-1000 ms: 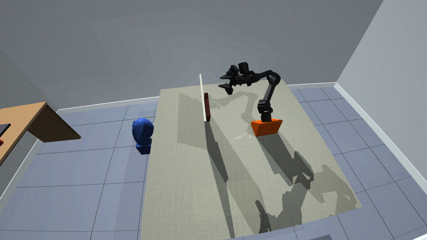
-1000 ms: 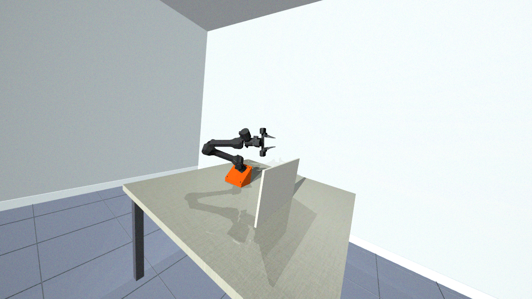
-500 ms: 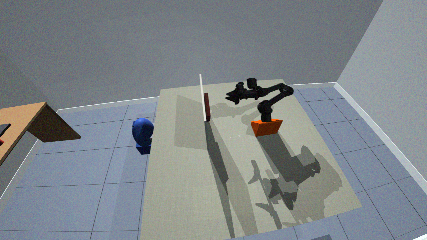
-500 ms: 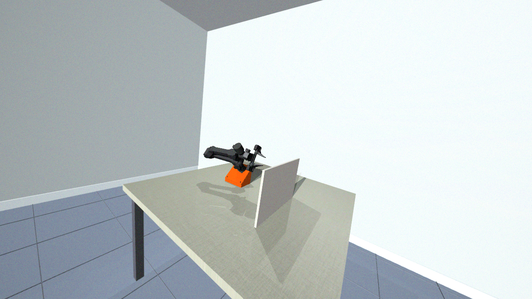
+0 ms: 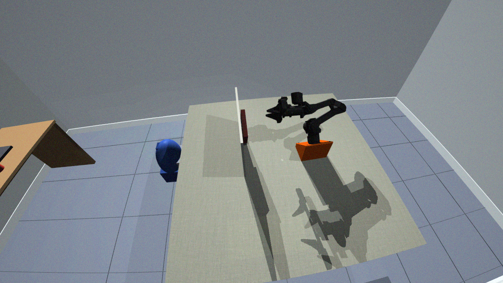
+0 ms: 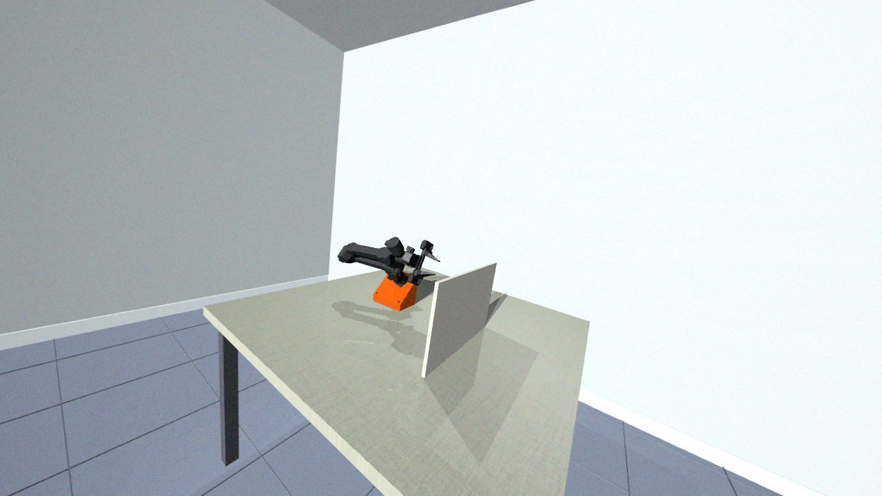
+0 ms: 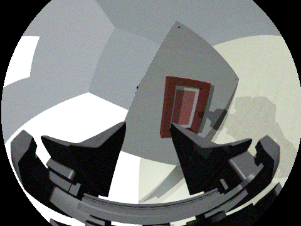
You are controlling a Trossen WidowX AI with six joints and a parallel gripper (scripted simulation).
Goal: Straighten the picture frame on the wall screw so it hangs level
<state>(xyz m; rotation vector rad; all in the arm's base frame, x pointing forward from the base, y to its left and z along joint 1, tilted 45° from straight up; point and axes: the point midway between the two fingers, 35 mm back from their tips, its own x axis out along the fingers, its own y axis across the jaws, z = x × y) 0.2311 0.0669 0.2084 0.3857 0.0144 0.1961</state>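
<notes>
Right now the dark red picture frame is 140 mm ahead of my gripper tip and 110 mm below it. The rest, counted from my gripper tip: white wall panel (150 mm ahead, 10 mm to the left, 120 mm below).
</notes>
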